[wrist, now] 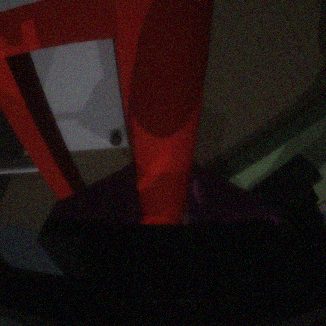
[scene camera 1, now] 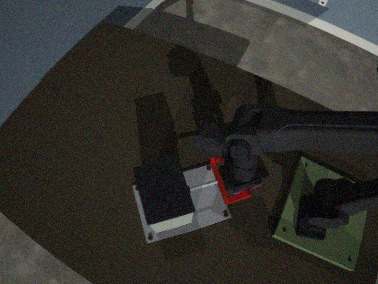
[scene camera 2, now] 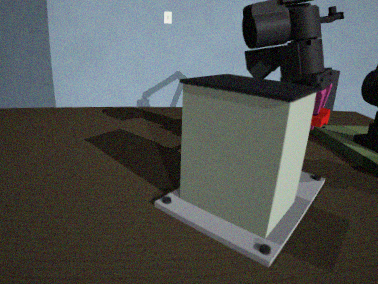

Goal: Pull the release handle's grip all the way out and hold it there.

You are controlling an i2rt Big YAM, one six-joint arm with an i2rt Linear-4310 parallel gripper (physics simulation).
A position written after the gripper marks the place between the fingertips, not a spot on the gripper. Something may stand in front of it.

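Observation:
Scene camera 2 shows the gripper (scene camera 2: 311, 127), and the gripper is also visible in scene camera 1 (scene camera 1: 241, 190) and in the wrist view (wrist: 162, 163). A red release handle grip (wrist: 162, 59) is in sight as well.

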